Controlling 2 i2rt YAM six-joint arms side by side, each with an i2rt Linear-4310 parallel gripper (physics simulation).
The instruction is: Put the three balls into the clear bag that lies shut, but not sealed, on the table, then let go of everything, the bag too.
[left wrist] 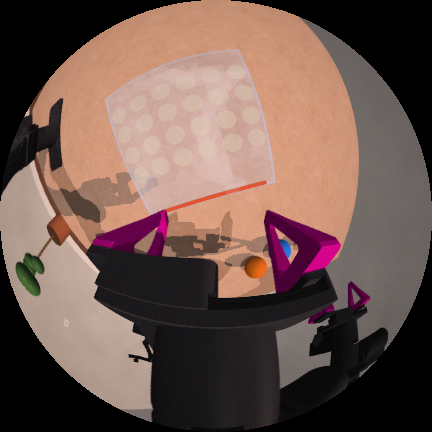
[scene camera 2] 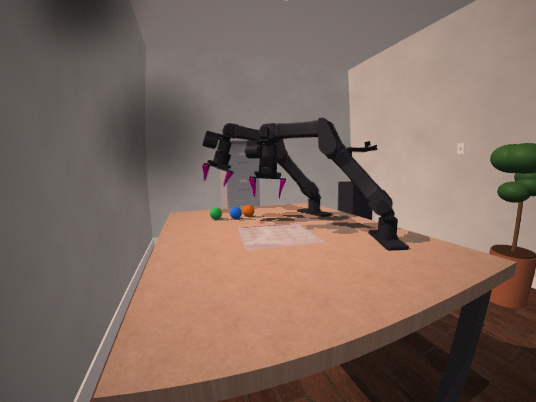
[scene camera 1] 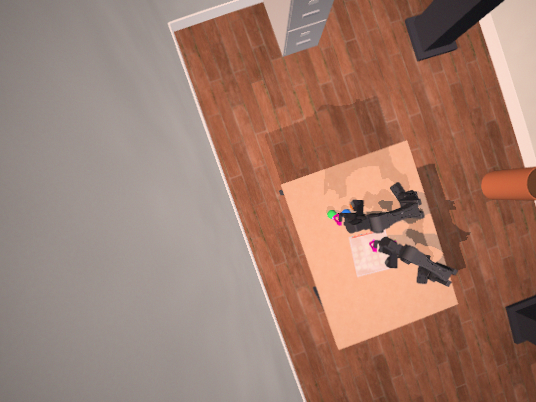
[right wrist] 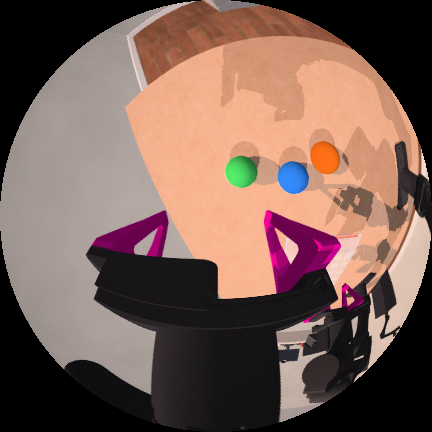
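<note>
The clear bag [scene camera 1: 365, 257] [scene camera 2: 280, 236] [left wrist: 200, 115] lies flat on the table, with a red line along its edge nearest the balls. The green ball [scene camera 1: 331, 214] [scene camera 2: 216, 213] [right wrist: 241, 171], the blue ball [scene camera 1: 346, 212] [scene camera 2: 235, 213] [right wrist: 293, 177] and the orange ball [scene camera 2: 248, 210] [left wrist: 255, 267] [right wrist: 325, 157] rest on the table beyond that edge, outside the bag. My left gripper [scene camera 2: 268, 195] [left wrist: 215, 214] is open and empty, above the bag's red-lined end. My right gripper [scene camera 2: 215, 181] [right wrist: 215, 215] is open and empty, above the table near the balls. Green does not show in the left wrist view.
The wooden table [scene camera 1: 320, 280] [scene camera 2: 225, 300] carries both arm bases at its right side in scene camera 2. A grey wall [scene camera 2: 75, 200] runs along its left side. A potted plant [scene camera 2: 513, 280], a filing cabinet [scene camera 1: 305, 30] and dark stands [scene camera 1: 435, 40] are beyond the table.
</note>
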